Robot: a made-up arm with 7 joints. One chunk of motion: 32 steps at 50 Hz.
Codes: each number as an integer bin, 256 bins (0 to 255) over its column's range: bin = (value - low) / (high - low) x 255, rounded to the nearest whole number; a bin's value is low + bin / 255 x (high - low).
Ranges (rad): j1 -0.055..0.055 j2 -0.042..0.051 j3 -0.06..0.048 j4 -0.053..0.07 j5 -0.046..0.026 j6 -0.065..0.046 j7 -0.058..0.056
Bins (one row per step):
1: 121 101 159 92 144 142 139
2: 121 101 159 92 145 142 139
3: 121 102 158 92 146 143 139
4: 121 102 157 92 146 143 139
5: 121 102 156 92 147 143 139
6: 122 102 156 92 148 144 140
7: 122 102 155 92 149 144 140
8: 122 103 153 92 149 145 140
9: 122 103 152 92 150 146 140
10: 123 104 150 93 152 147 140
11: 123 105 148 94 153 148 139
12: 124 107 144 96 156 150 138
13: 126 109 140 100 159 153 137
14: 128 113 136 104 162 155 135
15: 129 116 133 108 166 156 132
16: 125 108 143 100 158 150 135
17: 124 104 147 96 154 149 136
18: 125 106 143 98 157 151 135
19: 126 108 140 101 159 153 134
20: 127 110 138 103 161 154 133
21: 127 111 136 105 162 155 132
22: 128 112 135 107 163 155 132
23: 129 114 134 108 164 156 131
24: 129 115 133 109 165 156 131
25: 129 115 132 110 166 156 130
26: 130 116 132 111 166 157 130
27: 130 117 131 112 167 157 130
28: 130 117 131 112 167 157 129
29: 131 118 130 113 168 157 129
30: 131 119 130 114 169 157 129
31: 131 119 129 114 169 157 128
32: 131 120 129 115 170 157 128
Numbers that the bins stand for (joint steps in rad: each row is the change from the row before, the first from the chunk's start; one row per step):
1: -0.00280 -0.00516 0.00734 -0.00862 -0.00534 -0.00319 0.00414
2: -0.00280 -0.00516 0.00734 -0.00862 -0.00506 -0.00319 0.00414
3: -0.00280 -0.00480 0.00692 -0.00862 -0.00478 -0.00275 0.00414
4: -0.00280 -0.00480 0.00649 -0.00862 -0.00478 -0.00275 0.00414
5: -0.00280 -0.00480 0.00607 -0.00862 -0.00449 -0.00275 0.00414
6: -0.00237 -0.00480 0.00607 -0.00862 -0.00421 -0.00232 0.00459
7: -0.00237 -0.00480 0.00565 -0.00862 -0.00393 -0.00232 0.00459
8: -0.00237 -0.00444 0.00480 -0.00862 -0.00393 -0.00188 0.00459
9: -0.00237 -0.00444 0.00438 -0.00862 -0.00365 -0.00145 0.00459
10: -0.00194 -0.00407 0.00353 -0.00814 -0.00308 -0.00101 0.00459
11: -0.00194 -0.00371 0.00268 -0.00766 -0.00280 -0.00058 0.00414
12: -0.00151 -0.00298 0.00099 -0.00669 -0.00195 0.00029 0.00369
13: -0.00065 -0.00225 -0.00071 -0.00476 -0.00111 0.00160 0.00325
14: 0.00022 -0.00079 -0.00240 -0.00284 -0.00026 0.00247 0.00235
15: 0.00065 0.00031 -0.00367 -0.00091 0.00087 0.00291 0.00101
16: -0.00108 -0.00261 0.00056 -0.00476 -0.00139 0.00029 0.00235
17: -0.00151 -0.00407 0.00226 -0.00669 -0.00252 -0.00014 0.00280
18: -0.00108 -0.00334 0.00056 -0.00573 -0.00167 0.00073 0.00235
19: -0.00065 -0.00261 -0.00071 -0.00428 -0.00111 0.00160 0.00191
20: -0.00022 -0.00188 -0.00155 -0.00332 -0.00054 0.00204 0.00146
21: -0.00022 -0.00152 -0.00240 -0.00235 -0.00026 0.00247 0.00101
22: 0.00022 -0.00115 -0.00282 -0.00139 0.00002 0.00247 0.00101
23: 0.00065 -0.00042 -0.00325 -0.00091 0.00031 0.00291 0.00056
24: 0.00065 -0.00006 -0.00367 -0.00042 0.00059 0.00291 0.00056
25: 0.00065 -0.00006 -0.00409 0.00006 0.00087 0.00291 0.00012
26: 0.00108 0.00031 -0.00409 0.00054 0.00087 0.00334 0.00012
27: 0.00108 0.00067 -0.00452 0.00102 0.00115 0.00334 0.00012
28: 0.00108 0.00067 -0.00452 0.00102 0.00115 0.00334 -0.00033
29: 0.00151 0.00104 -0.00494 0.00151 0.00144 0.00334 -0.00033
30: 0.00151 0.00140 -0.00494 0.00199 0.00172 0.00334 -0.00033
31: 0.00151 0.00140 -0.00536 0.00199 0.00172 0.00334 -0.00078
32: 0.00151 0.00176 -0.00536 0.00247 0.00200 0.00334 -0.00078

